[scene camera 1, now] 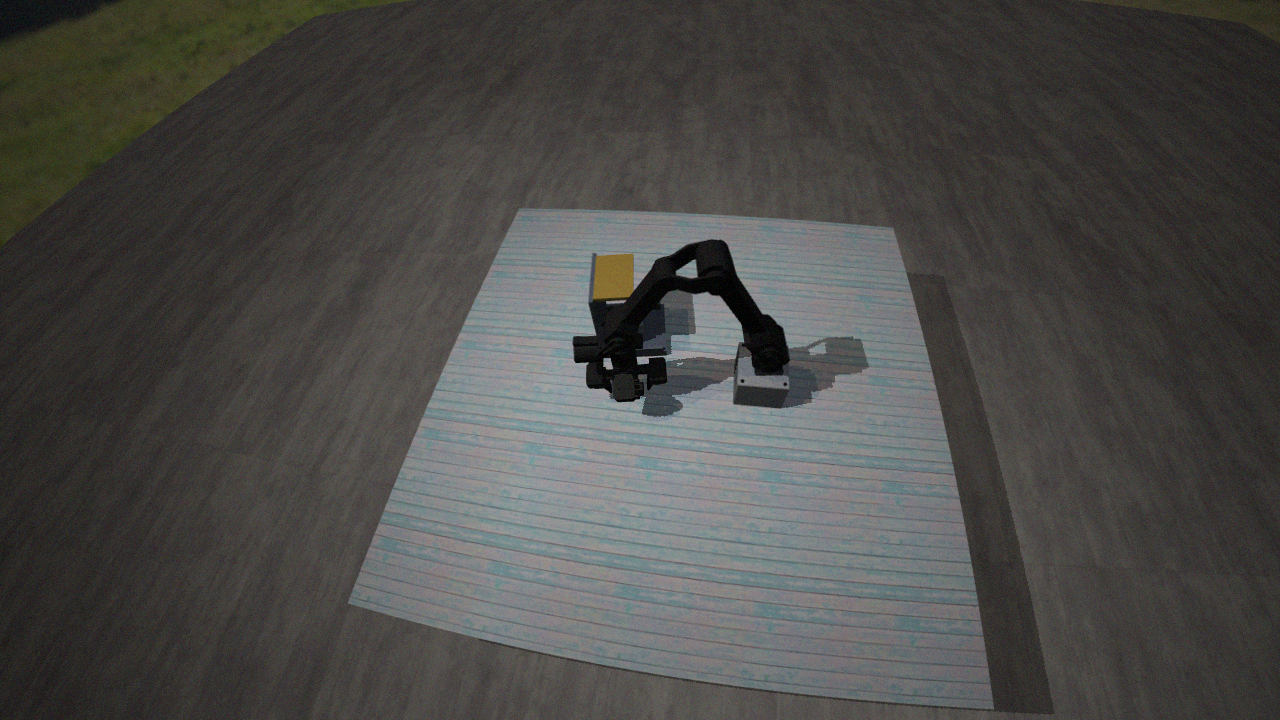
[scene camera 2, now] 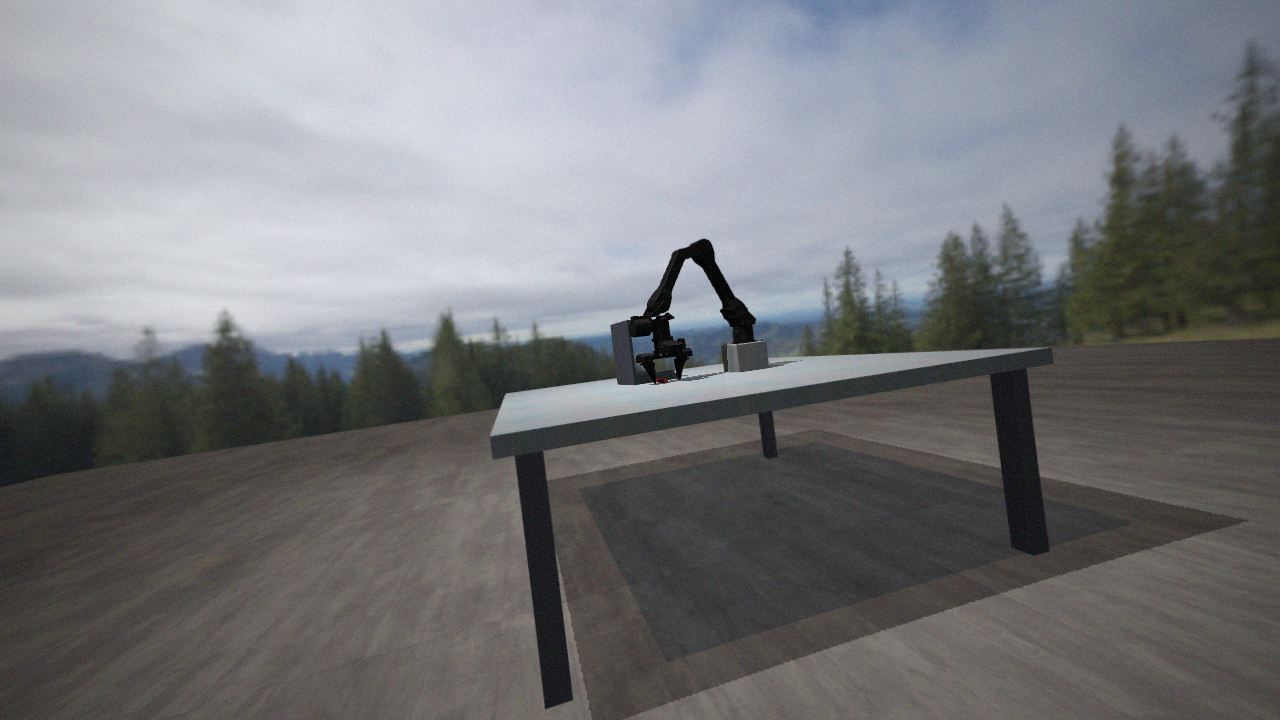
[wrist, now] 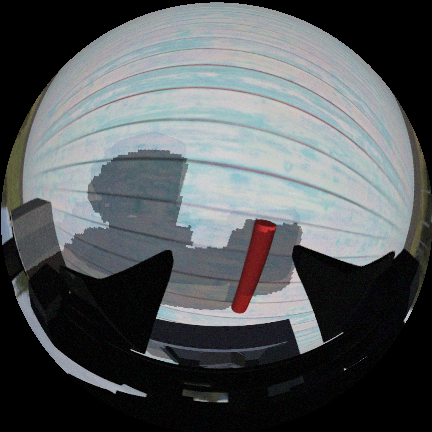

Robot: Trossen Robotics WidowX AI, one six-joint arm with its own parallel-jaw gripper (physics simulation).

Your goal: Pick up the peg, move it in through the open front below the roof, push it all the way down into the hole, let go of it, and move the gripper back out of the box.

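Frame: origin at the arm's base, x ahead, y left, z up, level; centimetres.
Where they show: gripper, fingertip midpoint: (scene camera 2: 667, 381) (wrist: 234, 255); arm's base at its link origin: (scene camera 1: 767, 363) (scene camera 2: 744, 342).
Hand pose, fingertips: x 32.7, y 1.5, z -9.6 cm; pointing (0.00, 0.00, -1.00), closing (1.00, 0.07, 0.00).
Note:
Things, the pixels of their top centre, and the offset from my fingertips. Level surfaces: height alone.
- red peg at its top centre: (wrist: 252, 280) (scene camera 2: 661, 378) dz +1.1, dx +1.3, dy -1.4 cm
- box at its top centre: (scene camera 1: 626, 274) (scene camera 2: 639, 320) dz +22.1, dx -0.4, dy -18.1 cm
- pale striped table top at its surface level: dz -0.3 cm
The red peg (scene camera 2: 662, 380) (wrist: 254, 267) lies on the table; it is hidden in scene camera 1. My gripper (scene camera 1: 626, 371) (scene camera 2: 666, 378) (wrist: 234, 255) is open and points down, with its fingertips low over the table. In the wrist view the peg lies lengthwise between the two fingers without being held, closer to the right finger. The box (scene camera 1: 613, 277) (scene camera 2: 623, 353) has a yellow roof and a grey back wall. Its dark near edge shows just past the peg in the wrist view, below the peg's lower end. The hole is hidden.
The grey base block (scene camera 1: 760, 389) (scene camera 2: 747, 356) (wrist: 36, 227) of the arm stands right of the gripper in both scene views and at the left in the wrist view. The pale striped table top (scene camera 1: 626, 537) (scene camera 2: 581, 411) carries the box and the arm. Shadows of the arm fall around the peg.

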